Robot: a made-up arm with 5 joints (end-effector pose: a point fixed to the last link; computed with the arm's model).
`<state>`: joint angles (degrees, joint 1 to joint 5).
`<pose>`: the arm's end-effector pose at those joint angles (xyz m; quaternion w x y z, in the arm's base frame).
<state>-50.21 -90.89 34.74 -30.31 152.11</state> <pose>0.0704 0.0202 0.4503 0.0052 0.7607 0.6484 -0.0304</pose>
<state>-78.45 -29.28 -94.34 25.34 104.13</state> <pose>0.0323 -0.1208 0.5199 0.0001 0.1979 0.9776 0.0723</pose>
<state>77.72 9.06 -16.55 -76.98 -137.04</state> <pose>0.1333 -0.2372 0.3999 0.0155 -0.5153 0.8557 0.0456</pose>
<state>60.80 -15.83 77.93 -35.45 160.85</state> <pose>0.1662 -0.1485 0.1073 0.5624 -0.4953 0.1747 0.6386</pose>
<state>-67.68 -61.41 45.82 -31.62 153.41</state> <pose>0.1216 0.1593 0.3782 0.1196 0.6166 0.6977 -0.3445</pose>
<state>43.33 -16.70 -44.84 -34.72 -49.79</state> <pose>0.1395 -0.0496 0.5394 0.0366 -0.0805 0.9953 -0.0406</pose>
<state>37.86 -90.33 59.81 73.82 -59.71</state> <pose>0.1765 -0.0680 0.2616 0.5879 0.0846 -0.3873 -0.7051</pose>
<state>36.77 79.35 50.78 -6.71 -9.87</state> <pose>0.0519 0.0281 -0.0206 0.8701 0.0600 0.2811 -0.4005</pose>
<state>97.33 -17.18 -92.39 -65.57 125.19</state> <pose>0.0983 0.1303 0.4729 0.6604 0.6926 -0.2502 0.1468</pose>
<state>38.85 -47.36 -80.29 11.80 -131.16</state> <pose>-0.0703 0.1280 0.4914 0.0141 -0.7192 0.6578 -0.2233</pose>
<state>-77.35 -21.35 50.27 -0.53 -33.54</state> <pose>0.1093 0.2333 0.1792 0.8044 0.4288 -0.2802 0.3009</pose>
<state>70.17 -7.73 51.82 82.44 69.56</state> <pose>0.1205 -0.1063 0.1141 0.9492 0.2915 0.1150 -0.0282</pose>
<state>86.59 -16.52 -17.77 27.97 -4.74</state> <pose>0.0955 -0.2370 0.4148 0.4544 -0.4742 -0.5747 -0.4883</pose>
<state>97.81 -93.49 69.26 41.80 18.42</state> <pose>0.0605 -0.1531 0.2692 0.6080 -0.4940 -0.3242 -0.5302</pose>
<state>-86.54 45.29 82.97 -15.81 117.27</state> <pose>0.0556 -0.0264 0.0285 0.1789 -0.0470 -0.1888 -0.9644</pose>
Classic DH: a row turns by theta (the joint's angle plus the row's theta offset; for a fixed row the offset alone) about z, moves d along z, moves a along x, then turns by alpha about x. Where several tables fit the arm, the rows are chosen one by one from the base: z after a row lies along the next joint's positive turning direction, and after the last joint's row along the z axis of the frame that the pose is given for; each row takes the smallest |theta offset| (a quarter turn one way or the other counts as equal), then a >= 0, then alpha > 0; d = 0 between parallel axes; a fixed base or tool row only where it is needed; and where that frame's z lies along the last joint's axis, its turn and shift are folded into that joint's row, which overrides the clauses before.
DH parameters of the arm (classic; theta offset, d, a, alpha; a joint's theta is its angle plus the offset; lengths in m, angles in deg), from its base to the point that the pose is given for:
base (fixed): 0 0 0.0693 180
joint 1: 0 -0.1939 0.019 90
joint 2: -76.06 0 0.105 0
joint 3: 73.86 0 0.1803 0
joint 4: -87.81 0.0121 0 90
joint 5: -2.79 -0.0794 0 0

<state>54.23 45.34 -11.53 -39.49 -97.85</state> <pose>0.2789 -0.2703 0.1609 0.1460 0.2921 -0.6814 -0.6551</pose>
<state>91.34 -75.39 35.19 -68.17 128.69</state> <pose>0.0806 -0.0351 0.4410 0.1525 0.9355 -0.3152 0.0474</pose>
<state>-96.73 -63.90 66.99 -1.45 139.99</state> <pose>0.0340 0.1955 0.2564 0.3252 0.2411 0.6540 -0.6391</pose>
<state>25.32 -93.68 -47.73 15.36 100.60</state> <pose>-0.1752 0.1291 0.3838 0.2496 0.8362 0.4528 0.1830</pose>
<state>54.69 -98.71 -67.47 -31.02 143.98</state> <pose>-0.1162 0.2828 0.2163 0.5863 0.5877 -0.0820 0.5515</pose>
